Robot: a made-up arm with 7 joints. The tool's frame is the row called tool. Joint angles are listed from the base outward. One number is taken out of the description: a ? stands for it. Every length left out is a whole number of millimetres.
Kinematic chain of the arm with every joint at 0, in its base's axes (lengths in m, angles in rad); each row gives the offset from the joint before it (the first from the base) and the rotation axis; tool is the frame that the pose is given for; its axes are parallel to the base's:
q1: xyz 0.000 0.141 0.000 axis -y
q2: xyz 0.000 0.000 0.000 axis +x
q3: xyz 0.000 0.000 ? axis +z
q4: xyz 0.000 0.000 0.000 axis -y
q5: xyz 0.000 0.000 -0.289 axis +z
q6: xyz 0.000 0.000 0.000 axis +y
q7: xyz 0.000 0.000 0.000 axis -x
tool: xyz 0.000 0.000 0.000
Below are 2 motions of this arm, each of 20 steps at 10 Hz.
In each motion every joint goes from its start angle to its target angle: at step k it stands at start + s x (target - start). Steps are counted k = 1, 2, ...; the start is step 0. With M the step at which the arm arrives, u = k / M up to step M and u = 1 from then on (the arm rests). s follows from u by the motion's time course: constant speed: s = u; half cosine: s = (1 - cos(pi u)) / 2; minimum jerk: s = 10 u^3 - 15 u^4 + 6 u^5.
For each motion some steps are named. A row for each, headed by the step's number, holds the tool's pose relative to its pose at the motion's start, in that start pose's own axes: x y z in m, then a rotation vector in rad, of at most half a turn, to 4 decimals.
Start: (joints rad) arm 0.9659 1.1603 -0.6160 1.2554 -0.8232 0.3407 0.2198
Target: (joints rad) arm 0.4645 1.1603 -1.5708 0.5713 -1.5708 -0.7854 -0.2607
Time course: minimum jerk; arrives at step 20
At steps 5, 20:
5: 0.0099 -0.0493 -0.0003 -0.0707 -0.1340 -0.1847
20: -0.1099 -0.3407 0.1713 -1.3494 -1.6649 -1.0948

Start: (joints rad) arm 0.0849 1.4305 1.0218 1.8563 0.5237 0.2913 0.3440
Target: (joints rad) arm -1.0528 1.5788 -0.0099 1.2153 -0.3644 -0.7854 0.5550
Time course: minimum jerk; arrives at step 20
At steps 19, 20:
19: -0.3022 -0.2472 0.3021 -2.4853 0.0829 -0.1445
20: -0.3022 -0.2470 0.3027 -2.4888 0.0820 -0.1431

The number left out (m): -0.158
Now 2 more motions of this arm.
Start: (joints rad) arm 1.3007 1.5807 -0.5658 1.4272 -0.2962 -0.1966 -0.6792
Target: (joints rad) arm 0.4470 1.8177 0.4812 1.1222 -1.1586 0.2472 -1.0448
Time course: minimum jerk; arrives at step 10
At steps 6, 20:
6: -0.0659 0.0598 -0.0207 0.2357 -0.1398 -0.8938
20: -0.0745 0.0838 -0.0434 0.3940 -0.3026 -1.2385

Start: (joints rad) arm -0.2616 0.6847 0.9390 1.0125 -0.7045 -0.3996 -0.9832
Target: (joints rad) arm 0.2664 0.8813 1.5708 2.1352 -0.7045 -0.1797 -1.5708
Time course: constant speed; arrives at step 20
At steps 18, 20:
18: 0.1290 0.3339 -0.1393 2.0563 -0.1831 0.1267
20: 0.1400 0.3706 -0.1159 2.2788 -0.2188 0.1012

